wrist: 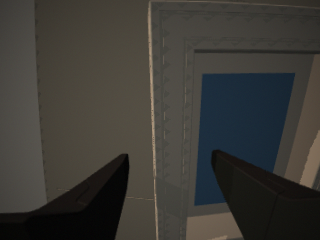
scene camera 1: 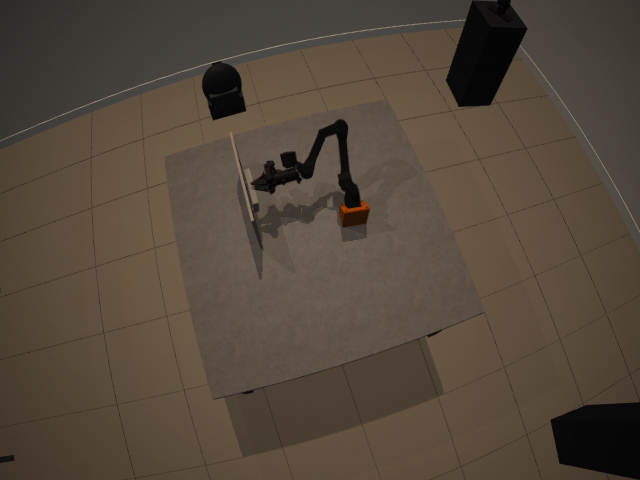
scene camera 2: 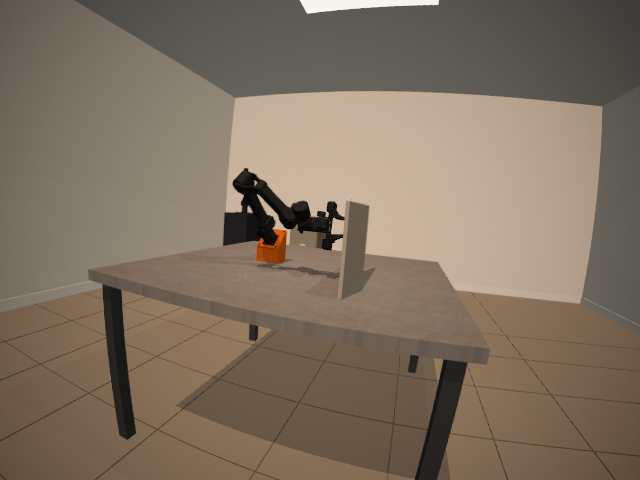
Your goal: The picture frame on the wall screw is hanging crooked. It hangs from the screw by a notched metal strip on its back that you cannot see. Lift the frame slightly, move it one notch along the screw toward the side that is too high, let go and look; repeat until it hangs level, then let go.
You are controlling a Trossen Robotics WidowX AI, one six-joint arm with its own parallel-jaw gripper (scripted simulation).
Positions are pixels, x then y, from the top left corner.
Labels:
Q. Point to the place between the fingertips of my gripper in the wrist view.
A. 170,158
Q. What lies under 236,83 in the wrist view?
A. A picture frame.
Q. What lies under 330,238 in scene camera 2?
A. My gripper.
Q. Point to a wall panel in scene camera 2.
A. At 356,220

